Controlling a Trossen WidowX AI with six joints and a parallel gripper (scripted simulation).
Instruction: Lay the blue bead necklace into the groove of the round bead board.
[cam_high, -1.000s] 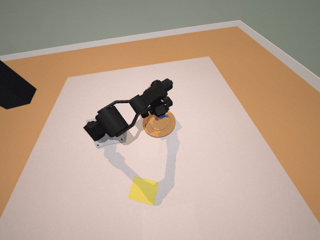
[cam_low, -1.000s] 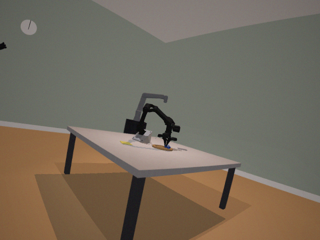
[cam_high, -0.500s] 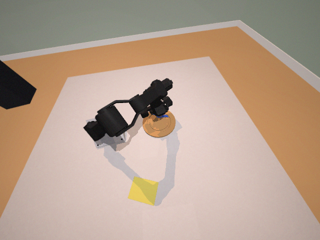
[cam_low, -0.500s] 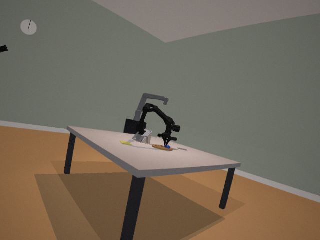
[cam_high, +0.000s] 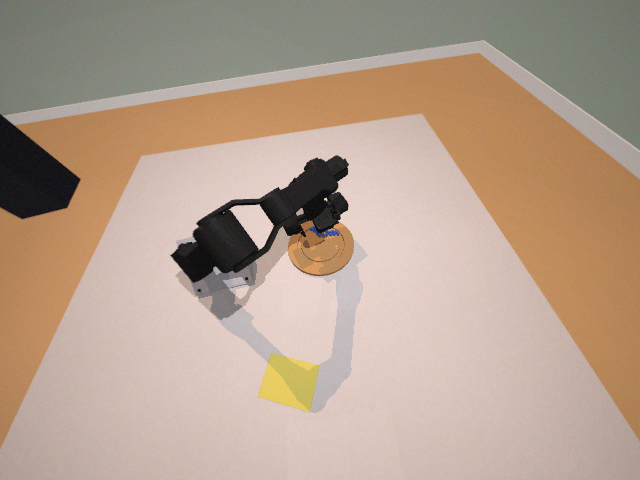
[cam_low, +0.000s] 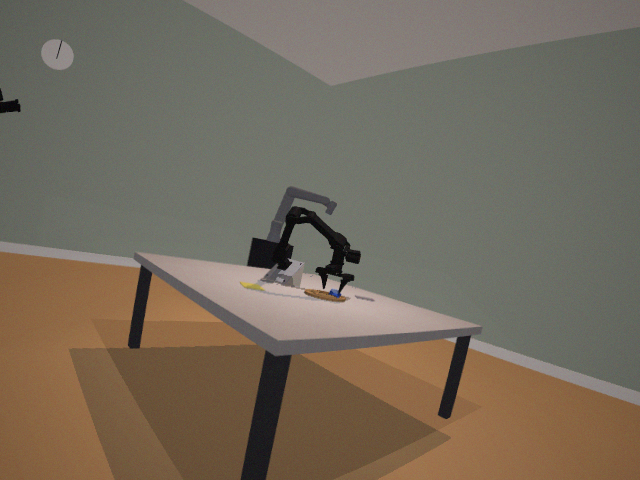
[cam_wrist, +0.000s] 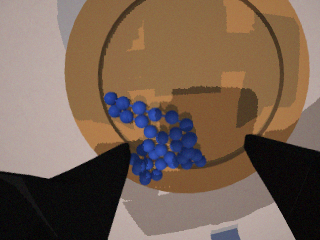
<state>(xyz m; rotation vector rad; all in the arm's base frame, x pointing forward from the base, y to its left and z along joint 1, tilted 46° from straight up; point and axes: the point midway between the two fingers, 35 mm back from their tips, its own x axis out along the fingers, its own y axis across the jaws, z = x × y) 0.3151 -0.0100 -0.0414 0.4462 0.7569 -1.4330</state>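
My gripper tip is now 4 cm to the left of the round bead board and 2 cm above it. The rest, counted from my gripper tip: yellow square patch (16 cm behind, 36 cm to the right, 3 cm below); flat grey tile (4 cm ahead, 27 cm to the left, 3 cm below); light blue cube (9 cm behind, 16 cm to the left, 2 cm below).
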